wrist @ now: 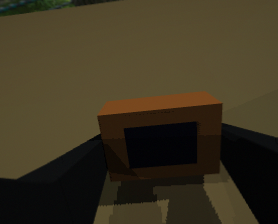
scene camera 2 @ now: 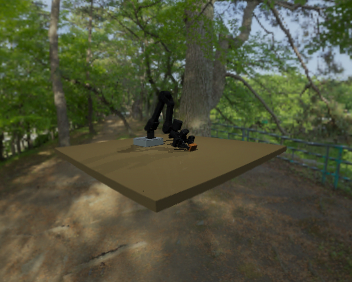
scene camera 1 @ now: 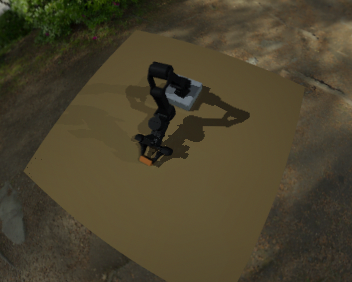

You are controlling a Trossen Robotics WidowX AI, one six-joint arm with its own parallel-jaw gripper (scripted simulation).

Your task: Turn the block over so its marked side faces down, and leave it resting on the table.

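Observation:
The gripper [wrist: 159, 134] is holding an orange block.

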